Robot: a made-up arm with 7 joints. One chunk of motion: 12 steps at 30 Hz.
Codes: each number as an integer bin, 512 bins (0 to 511) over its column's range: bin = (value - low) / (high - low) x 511, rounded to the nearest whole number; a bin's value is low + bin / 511 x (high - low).
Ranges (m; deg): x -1.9..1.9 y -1.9..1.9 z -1.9..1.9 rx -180..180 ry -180..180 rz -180..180
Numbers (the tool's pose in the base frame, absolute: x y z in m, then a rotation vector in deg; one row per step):
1: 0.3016 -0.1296 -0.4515 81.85 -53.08 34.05
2: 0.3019 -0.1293 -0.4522 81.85 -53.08 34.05
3: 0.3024 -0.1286 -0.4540 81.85 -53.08 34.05
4: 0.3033 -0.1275 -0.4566 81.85 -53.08 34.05
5: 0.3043 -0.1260 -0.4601 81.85 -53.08 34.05
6: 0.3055 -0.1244 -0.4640 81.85 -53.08 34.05
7: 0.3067 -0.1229 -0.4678 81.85 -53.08 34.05
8: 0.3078 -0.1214 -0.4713 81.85 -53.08 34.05
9: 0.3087 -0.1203 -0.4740 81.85 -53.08 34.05
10: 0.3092 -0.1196 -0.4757 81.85 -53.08 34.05
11: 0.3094 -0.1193 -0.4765 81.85 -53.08 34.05
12: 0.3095 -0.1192 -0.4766 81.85 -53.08 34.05
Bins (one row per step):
1: 296 238 195 372 180 304
2: 296 238 195 372 180 304
3: 296 238 194 372 180 304
4: 296 238 194 372 180 304
5: 296 239 194 372 180 304
6: 297 239 193 372 180 304
7: 297 239 193 372 180 304
8: 297 239 192 372 180 304
9: 297 239 192 372 180 304
10: 297 239 192 372 180 304
11: 297 239 191 372 180 304
12: 297 239 191 372 180 304

